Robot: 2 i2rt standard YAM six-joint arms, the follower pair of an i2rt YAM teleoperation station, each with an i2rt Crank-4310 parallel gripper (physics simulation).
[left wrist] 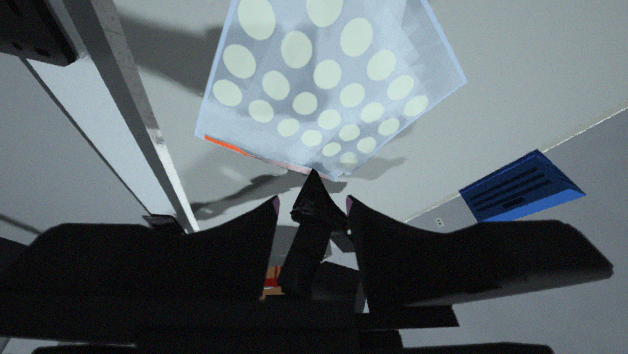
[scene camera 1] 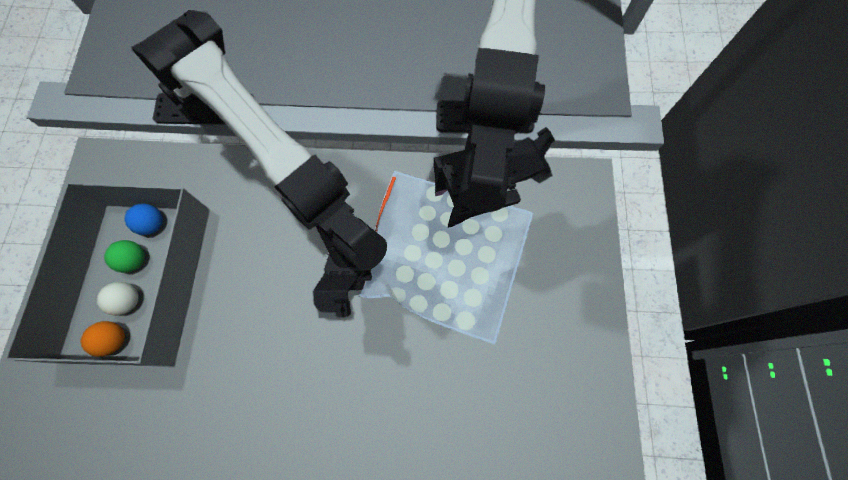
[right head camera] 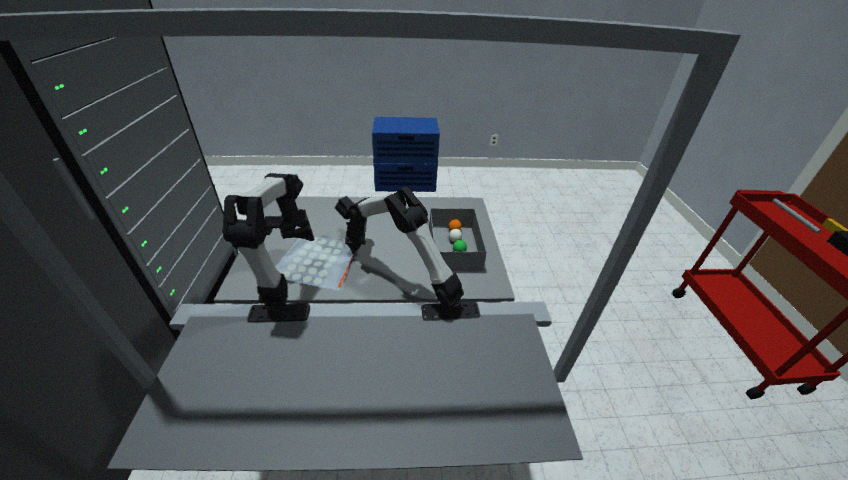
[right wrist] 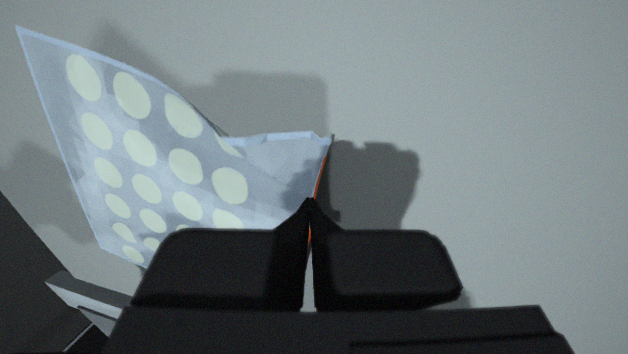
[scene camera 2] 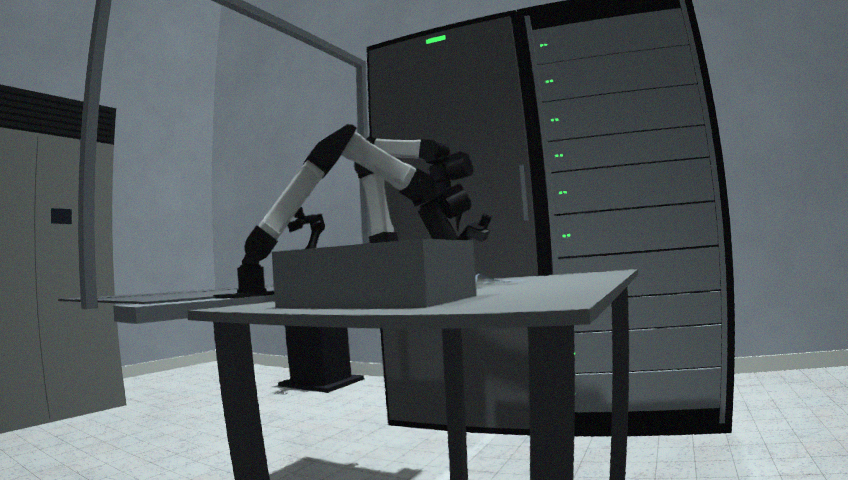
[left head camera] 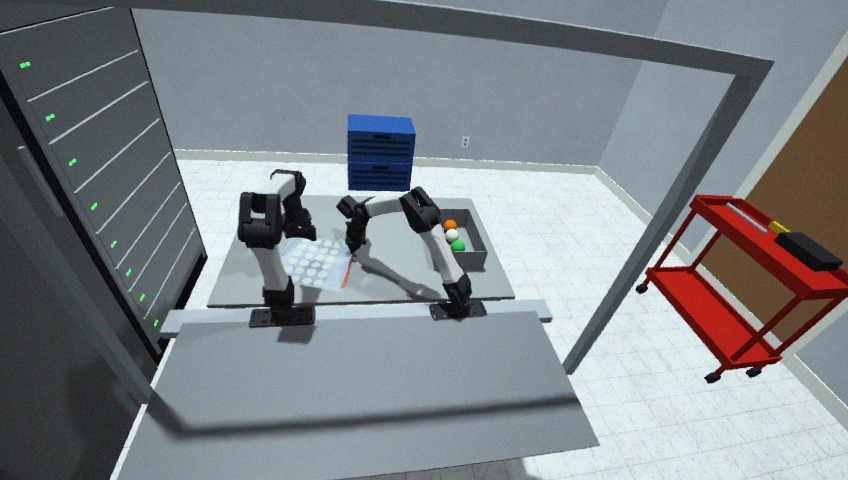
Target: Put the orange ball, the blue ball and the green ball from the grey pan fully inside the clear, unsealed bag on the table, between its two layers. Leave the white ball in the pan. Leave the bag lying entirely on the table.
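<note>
The clear dotted bag (scene camera 1: 387,245) (left head camera: 333,274) (left wrist: 327,75) lies mid-table, its side edge curved and its film rucked near the orange-lined edge. My right gripper (right wrist: 310,200) (left head camera: 351,248) is shut on that edge near one corner; its fingertips are hidden in scene camera 1. My left gripper (scene camera 1: 443,209) is open and empty above the bag. In the grey pan (scene camera 1: 180,279) (left head camera: 470,260) lie the blue ball (scene camera 1: 144,219), green ball (scene camera 1: 124,256) (left head camera: 457,245), white ball (scene camera 1: 117,297) and orange ball (scene camera 1: 102,338) (left head camera: 450,225), in a row. The right arm hides the blue ball in the left head camera.
The pan stands at the left of the table (scene camera 1: 285,410) in scene camera 1. The right forearm (scene camera 1: 249,118) reaches between pan and bag. A dark cabinet (scene camera 1: 773,208) stands beyond the table's other side. A red cart (left head camera: 708,303) stands on the floor.
</note>
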